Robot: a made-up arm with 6 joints.
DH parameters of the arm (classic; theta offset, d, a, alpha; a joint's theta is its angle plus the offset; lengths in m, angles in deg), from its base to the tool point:
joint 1: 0 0.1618 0 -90
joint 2: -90 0 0.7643 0
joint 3: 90 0.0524 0 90
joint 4: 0 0.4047 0 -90
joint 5: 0 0 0 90
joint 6: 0 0.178 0 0
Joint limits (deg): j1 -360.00..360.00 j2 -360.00..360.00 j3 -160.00..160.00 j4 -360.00..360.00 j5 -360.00..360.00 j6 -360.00..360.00
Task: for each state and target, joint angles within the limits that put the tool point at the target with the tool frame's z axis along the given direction. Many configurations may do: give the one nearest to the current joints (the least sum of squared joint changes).
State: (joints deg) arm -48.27 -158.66 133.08 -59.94 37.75 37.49
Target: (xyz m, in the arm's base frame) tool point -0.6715 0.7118 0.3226 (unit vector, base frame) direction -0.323 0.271 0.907
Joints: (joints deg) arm -43.90 -116.51 83.81 -11.91 7.99 37.49
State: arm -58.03 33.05 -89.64 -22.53 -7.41 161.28
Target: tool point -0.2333 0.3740 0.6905 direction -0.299 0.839 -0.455
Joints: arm -40.80 7.00 -118.59 -72.57 -27.44 161.28
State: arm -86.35 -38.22 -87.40 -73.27 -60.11 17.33
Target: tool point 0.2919 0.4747 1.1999 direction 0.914 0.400 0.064
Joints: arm -100.65 -9.09 -38.68 -68.16 -62.66 17.33
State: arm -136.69 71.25 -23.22 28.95 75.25 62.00
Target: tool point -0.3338 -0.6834 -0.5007 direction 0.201 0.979 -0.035
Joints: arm -116.53 115.93 26.80 -18.05 123.84 62.00
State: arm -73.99 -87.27 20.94 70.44 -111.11 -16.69
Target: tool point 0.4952 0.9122 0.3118 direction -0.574 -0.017 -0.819
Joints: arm -120.38 -85.41 30.82 44.76 -136.30 -16.69
